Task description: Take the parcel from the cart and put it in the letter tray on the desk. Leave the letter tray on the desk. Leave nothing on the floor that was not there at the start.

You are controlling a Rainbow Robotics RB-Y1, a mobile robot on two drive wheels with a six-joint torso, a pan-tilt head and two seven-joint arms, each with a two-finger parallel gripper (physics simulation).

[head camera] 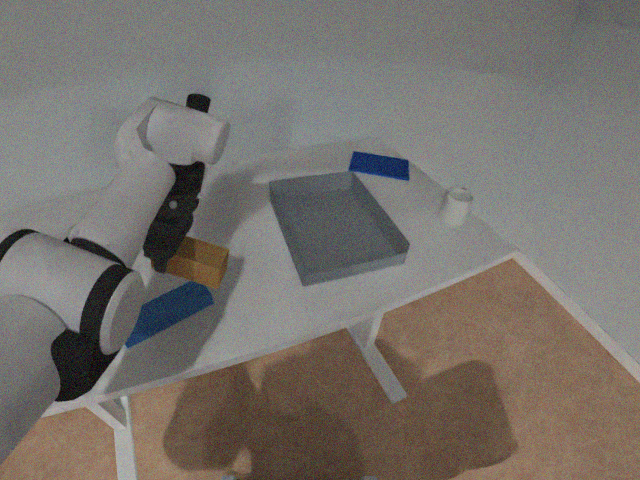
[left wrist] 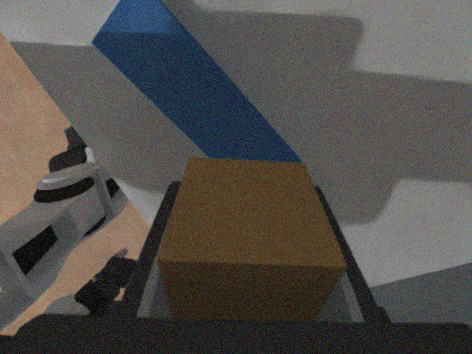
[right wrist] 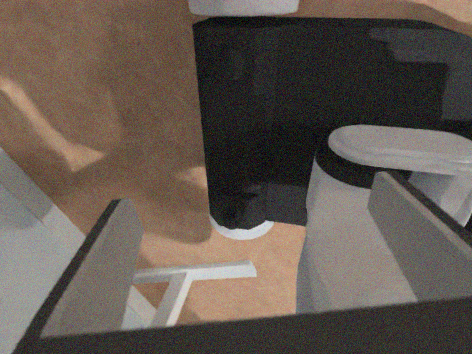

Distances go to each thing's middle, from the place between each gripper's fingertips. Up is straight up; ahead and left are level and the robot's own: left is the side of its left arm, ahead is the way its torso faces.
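The brown parcel (head camera: 195,260) is 38 cm ahead of my right hand, 41 cm to the left of it and 51 cm above it. As for the grey letter tray (head camera: 334,228), I find it 14 cm to the left of my right hand, 40 cm above it and 65 cm ahead of it.
Counted from my left hand, the brown parcel is 10 mm above, 50 mm to the right and 10 mm behind, while the grey letter tray is 100 mm below my left hand, 270 mm ahead of it and 320 mm to the right of it.
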